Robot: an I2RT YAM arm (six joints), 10 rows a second.
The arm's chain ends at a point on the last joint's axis. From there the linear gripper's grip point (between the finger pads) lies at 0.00 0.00 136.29 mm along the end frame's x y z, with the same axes.
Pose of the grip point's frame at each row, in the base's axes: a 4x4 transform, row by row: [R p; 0 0 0 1], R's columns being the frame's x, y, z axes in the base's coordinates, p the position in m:
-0.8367 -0.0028 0.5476 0.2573; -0.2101 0.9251 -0.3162 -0.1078; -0.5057 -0.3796 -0.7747 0.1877; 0 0 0 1
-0.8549 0.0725 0.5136 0.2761; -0.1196 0.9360 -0.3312 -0.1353; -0.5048 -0.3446 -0.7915 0.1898; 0 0 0 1
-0.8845 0.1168 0.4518 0.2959; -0.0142 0.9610 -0.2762 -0.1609; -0.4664 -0.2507 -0.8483 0.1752; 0 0 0 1
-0.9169 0.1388 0.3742 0.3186; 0.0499 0.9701 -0.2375 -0.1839; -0.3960 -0.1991 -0.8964 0.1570; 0 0 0 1
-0.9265 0.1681 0.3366 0.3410; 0.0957 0.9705 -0.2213 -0.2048; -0.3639 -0.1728 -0.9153 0.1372; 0 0 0 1
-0.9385 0.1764 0.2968 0.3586; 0.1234 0.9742 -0.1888 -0.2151; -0.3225 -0.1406 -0.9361 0.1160; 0 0 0 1
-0.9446 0.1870 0.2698 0.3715; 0.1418 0.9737 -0.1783 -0.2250; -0.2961 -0.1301 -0.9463 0.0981; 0 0 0 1
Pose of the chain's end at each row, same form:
-0.8367 -0.0028 0.5476 0.1827; -0.2101 0.9251 -0.3162 -0.0647; -0.5057 -0.3796 -0.7747 0.2933; 0 0 0 1
-0.8549 0.0725 0.5136 0.2061; -0.1196 0.9360 -0.3312 -0.0902; -0.5048 -0.3446 -0.7915 0.2977; 0 0 0 1
-0.8845 0.1168 0.4518 0.2343; -0.0142 0.9610 -0.2762 -0.1233; -0.4664 -0.2507 -0.8483 0.2908; 0 0 0 1
-0.9169 0.1388 0.3742 0.2676; 0.0499 0.9701 -0.2375 -0.1515; -0.3960 -0.1991 -0.8964 0.2792; 0 0 0 1
-0.9265 0.1681 0.3366 0.2951; 0.0957 0.9705 -0.2213 -0.1746; -0.3639 -0.1728 -0.9153 0.2619; 0 0 0 1
-0.9385 0.1764 0.2968 0.3181; 0.1234 0.9742 -0.1888 -0.1894; -0.3225 -0.1406 -0.9361 0.2436; 0 0 0 1
-0.9446 0.1870 0.2698 0.3347; 0.1418 0.9737 -0.1783 -0.2007; -0.2961 -0.1301 -0.9463 0.2271; 0 0 0 1

